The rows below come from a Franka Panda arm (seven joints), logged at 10 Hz.
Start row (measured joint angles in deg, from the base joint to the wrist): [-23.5 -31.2 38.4 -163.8 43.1 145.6 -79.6]
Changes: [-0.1 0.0 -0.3 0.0 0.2 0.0 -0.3]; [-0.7 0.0 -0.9 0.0 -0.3 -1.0 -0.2]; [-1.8 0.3 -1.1 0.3 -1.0 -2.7 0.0]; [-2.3 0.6 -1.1 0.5 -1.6 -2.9 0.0]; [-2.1 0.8 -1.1 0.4 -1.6 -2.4 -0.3]
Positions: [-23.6 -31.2 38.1 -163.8 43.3 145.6 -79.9]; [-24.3 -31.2 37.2 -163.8 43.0 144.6 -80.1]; [-26.1 -30.9 36.1 -163.5 42.0 141.9 -80.1]; [-28.4 -30.3 35.0 -163.0 40.4 139.0 -80.1]; [-30.5 -29.5 33.9 -162.6 38.8 136.6 -80.4]
